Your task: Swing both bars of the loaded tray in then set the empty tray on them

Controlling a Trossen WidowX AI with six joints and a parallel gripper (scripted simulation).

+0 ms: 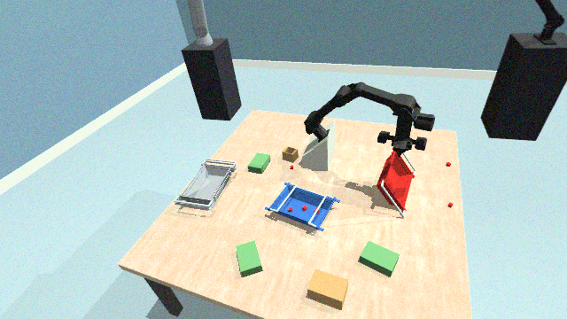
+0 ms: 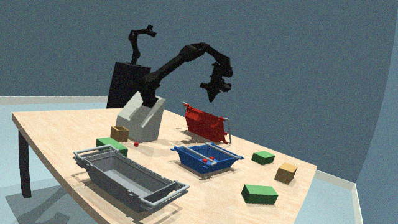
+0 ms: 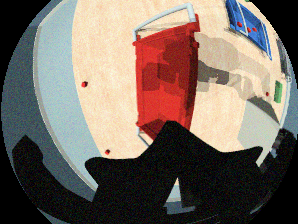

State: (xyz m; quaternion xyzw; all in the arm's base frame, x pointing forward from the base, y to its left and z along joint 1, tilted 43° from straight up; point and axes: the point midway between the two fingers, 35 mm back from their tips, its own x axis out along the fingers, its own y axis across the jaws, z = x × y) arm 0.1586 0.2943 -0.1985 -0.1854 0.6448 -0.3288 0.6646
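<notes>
The red tray lies 1 cm to the left of my gripper tip and 13 cm below it. From my gripper tip the other things lie so: tan block 56 cm ahead, 22 cm to the right, 17 cm below; box 16 cm behind, 54 cm to the right, 19 cm below.
</notes>
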